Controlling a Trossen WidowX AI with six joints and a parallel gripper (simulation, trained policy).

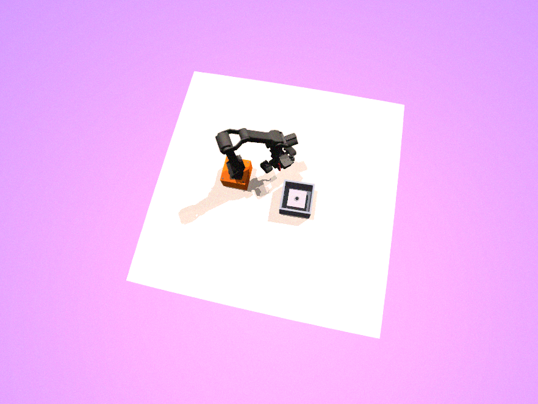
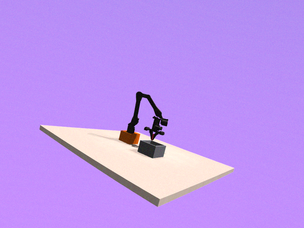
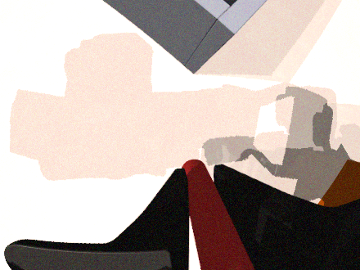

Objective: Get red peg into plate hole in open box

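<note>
The grey box lies 140 mm to the right of my gripper tip, 100 mm ahead of it and 60 mm below it. From my gripper tip the other things lie so: red peg 20 mm above, 10 mm to the left, 10 mm behind.
</note>
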